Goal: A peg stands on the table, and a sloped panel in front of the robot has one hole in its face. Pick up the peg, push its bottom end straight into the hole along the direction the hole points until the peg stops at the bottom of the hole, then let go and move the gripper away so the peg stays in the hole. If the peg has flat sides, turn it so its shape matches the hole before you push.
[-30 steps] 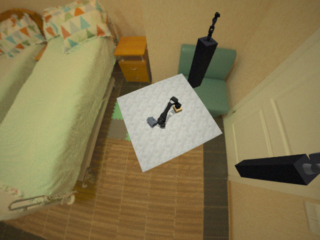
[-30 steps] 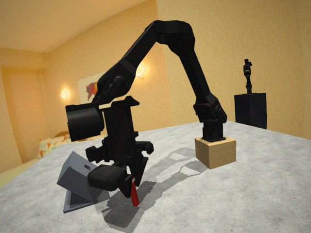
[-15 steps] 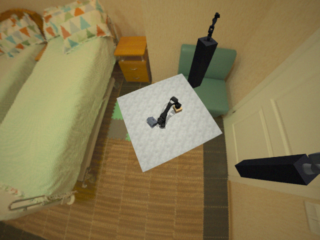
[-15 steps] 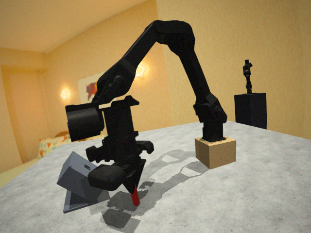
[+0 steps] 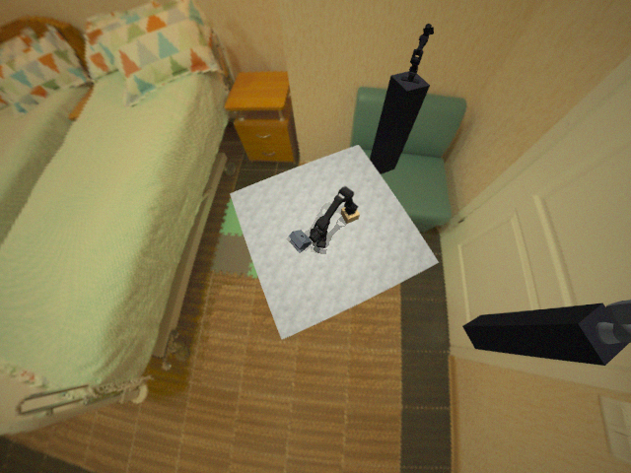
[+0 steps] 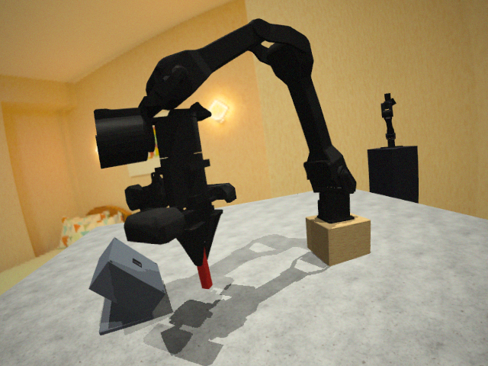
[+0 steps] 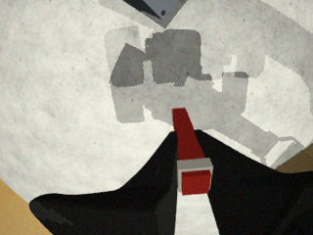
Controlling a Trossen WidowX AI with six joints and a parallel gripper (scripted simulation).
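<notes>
Right now the grey sloped panel is 15 cm ahead of my gripper tip, 8 cm to the right of it and 4 cm below it. The rest, counted from my gripper tip: red square-sided peg (2 cm above).
</notes>
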